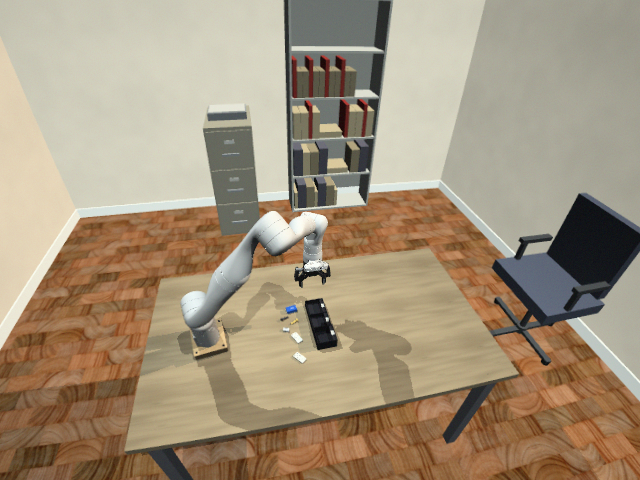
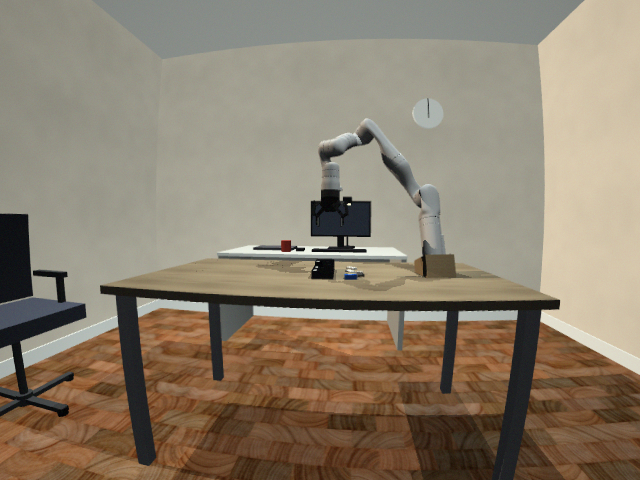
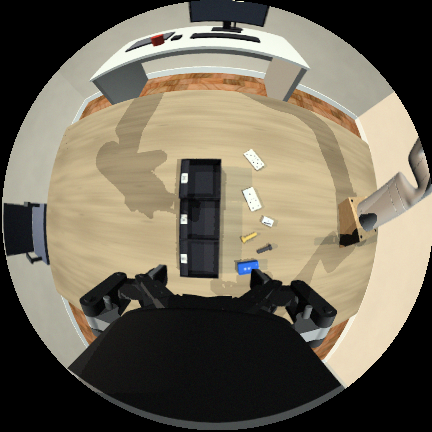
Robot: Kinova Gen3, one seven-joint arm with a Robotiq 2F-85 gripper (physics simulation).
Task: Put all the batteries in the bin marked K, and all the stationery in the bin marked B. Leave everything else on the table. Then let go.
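Frame: origin at the arm's base, x ahead, y left, z up, level; centimetres.
Seen in the pictures: gripper, fingertip midpoint: [image 1: 312, 284] [image 2: 329, 226] [image 3: 208, 276]; arm's base, link origin: [image 1: 208, 336] [image 2: 433, 257] [image 3: 364, 216].
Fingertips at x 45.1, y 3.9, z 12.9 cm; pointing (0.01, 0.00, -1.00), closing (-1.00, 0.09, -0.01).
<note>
Pixels of each thing's top centre, then the offset from my fingertips to it. Level surfaces: height alone.
- blue block, top centre: [image 3: 248, 267] [image 2: 351, 274] [image 1: 291, 308] dx -8.2, dy +5.7, dz -18.3 cm
- dark bolt-like piece, top centre: [image 3: 264, 249] [image 1: 284, 317] dx -12.1, dy +1.9, dz -18.7 cm
- yellow bolt-like piece, top centre: [image 3: 249, 237] [image 1: 294, 320] dx -8.6, dy -1.3, dz -18.7 cm
- small white piece, top centre: [image 3: 267, 221] [image 1: 286, 329] dx -13.0, dy -4.6, dz -18.9 cm
- table, surface height: dz -20.0 cm
My gripper [image 1: 313, 283] [image 2: 329, 224] [image 3: 208, 276] is open and empty, high above the table near the blue end of the bin row. Three joined black bins [image 1: 327, 344] [image 2: 323, 274] [image 3: 205, 199] carry white labels, too small to read; no object can be made out inside. Beside them lie a blue block [image 1: 291, 309] [image 2: 350, 276] [image 3: 248, 267], a dark bolt-like piece [image 1: 284, 318] [image 3: 264, 248], a yellow bolt-like piece [image 1: 294, 321] [image 3: 249, 237], a small white piece [image 1: 285, 329] [image 3: 267, 221] and two white dotted tiles [image 3: 251, 199] [image 3: 253, 159]. I cannot tell which are batteries or stationery.
The arm's wooden base block [image 1: 209, 349] [image 2: 440, 265] [image 3: 349, 220] stands on the table [image 1: 413, 289] [image 2: 232, 284] [image 3: 300, 165], beyond the loose pieces from the bins. A white desk [image 2: 382, 252] [image 3: 175, 56] with a monitor and a red mug [image 2: 285, 245] [image 3: 157, 39] stands apart from the table.
</note>
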